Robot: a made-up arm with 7 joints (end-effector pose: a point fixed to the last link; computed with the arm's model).
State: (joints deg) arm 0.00 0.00 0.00 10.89 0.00 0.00 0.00
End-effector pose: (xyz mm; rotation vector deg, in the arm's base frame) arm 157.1 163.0 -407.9 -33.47 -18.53 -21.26
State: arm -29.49 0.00 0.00 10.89 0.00 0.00 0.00
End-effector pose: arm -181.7 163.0 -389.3 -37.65 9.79 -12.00
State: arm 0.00 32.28 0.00 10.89 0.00 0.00 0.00
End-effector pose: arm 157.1 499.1 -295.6 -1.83 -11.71 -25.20
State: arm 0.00 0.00 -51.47 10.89 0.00 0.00 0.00
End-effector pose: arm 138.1 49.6 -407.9 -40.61 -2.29 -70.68
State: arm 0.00 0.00 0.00 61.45 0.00 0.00 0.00
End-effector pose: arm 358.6 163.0 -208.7 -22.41 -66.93 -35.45
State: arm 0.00 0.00 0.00 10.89 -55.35 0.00 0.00
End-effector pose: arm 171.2 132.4 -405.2 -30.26 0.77 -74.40
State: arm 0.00 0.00 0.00 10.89 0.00 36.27 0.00
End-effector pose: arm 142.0 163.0 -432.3 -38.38 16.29 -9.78
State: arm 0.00 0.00 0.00 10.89 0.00 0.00 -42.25
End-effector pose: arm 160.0 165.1 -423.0 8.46 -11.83 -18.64
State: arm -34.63 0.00 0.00 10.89 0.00 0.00 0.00
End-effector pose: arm -237.7 163.0 -368.4 -38.22 14.72 -10.32
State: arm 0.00 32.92 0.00 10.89 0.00 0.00 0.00
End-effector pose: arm 157.1 505.0 -291.5 -1.21 -11.57 -25.27
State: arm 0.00 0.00 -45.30 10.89 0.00 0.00 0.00
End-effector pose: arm 145.7 61.7 -407.9 -39.99 -4.43 -64.77
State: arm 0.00 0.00 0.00 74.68 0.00 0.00 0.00
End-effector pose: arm 376.3 163.0 -134.4 -18.64 -79.53 -38.77
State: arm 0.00 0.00 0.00 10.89 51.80 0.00 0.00
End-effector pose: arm 126.5 169.2 -413.8 -31.58 -33.22 29.54
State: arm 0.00 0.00 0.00 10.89 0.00 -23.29 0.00
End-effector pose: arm 157.7 163.0 -389.3 -29.00 -40.86 -28.07
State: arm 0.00 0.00 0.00 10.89 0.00 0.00 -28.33
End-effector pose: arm 159.1 163.2 -418.2 -5.32 -14.16 -19.70
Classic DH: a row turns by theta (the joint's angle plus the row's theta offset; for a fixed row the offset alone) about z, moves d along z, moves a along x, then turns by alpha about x. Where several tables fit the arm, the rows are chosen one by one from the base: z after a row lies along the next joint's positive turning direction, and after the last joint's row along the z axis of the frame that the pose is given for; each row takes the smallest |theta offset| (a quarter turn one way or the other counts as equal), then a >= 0, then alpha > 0; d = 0 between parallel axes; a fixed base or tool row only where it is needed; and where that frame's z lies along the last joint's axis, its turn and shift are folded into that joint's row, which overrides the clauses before.
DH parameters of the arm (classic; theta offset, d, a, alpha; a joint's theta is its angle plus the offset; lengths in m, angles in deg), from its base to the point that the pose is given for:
base (fixed): 0 0.245 0.023 90
joint 1: -90 -0.137 0.016 -90
joint 2: -90 0.007 0.011 90
joint 3: 90 -0.324 0.017 90
joint 4: 0 -0.008 0.027 -90
joint 5: 0 -0.309 -0.02 -90
joint 6: 90 0.05 0.024 -90
joint 7: -54.09 -0.0417 -0.0199 87.86
tool (fixed): -109.23 -0.0083 0 0

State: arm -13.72 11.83 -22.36 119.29 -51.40 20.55 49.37
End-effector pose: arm 246.6 64.4 50.1 -23.60 -37.72 -111.78
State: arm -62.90 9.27 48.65 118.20 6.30 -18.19 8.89
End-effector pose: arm -8.2 372.9 56.4 19.91 -64.13 -55.82
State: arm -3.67 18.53 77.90 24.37 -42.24 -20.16 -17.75
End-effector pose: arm 31.4 509.3 -266.4 34.70 -32.85 0.07
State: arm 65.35 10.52 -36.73 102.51 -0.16 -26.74 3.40
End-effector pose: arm 363.0 14.3 389.6 -10.21 122.65 91.24
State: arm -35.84 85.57 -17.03 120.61 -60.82 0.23 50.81
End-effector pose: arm 166.1 232.1 18.9 -4.17 59.13 -151.87
